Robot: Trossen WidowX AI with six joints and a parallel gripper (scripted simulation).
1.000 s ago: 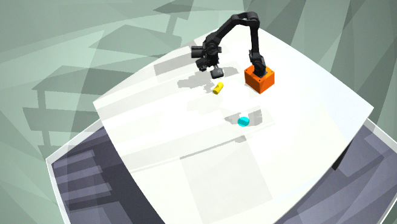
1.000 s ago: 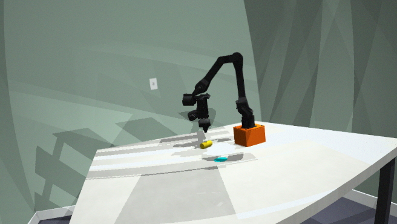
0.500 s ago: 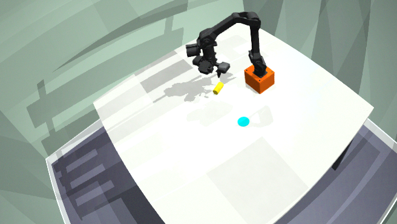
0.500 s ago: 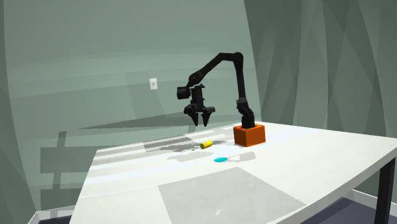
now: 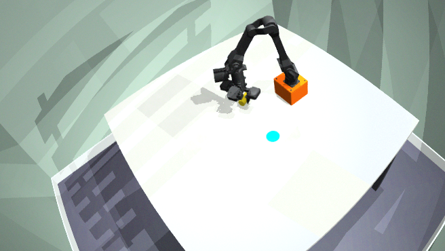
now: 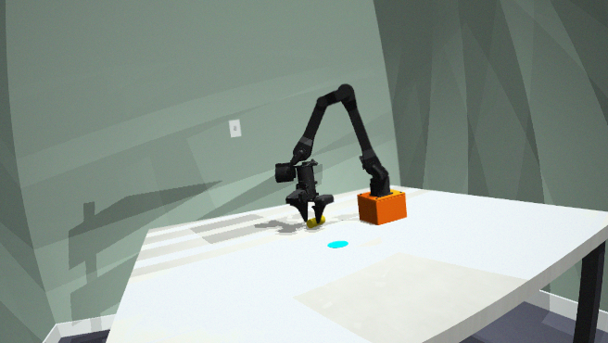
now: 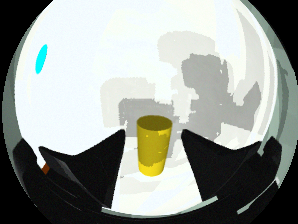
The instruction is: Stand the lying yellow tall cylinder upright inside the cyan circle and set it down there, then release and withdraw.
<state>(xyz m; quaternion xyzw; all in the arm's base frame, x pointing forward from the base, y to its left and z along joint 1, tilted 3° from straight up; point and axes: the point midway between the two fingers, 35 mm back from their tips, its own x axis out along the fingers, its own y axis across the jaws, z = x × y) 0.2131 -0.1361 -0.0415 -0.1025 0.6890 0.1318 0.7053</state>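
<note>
Right now the cyan circle is 40 mm ahead of my gripper tip, 240 mm to the left of it and 20 mm below it. Round my gripper tip: yellow tall cylinder: 20 mm behind, 10 mm to the right.
</note>
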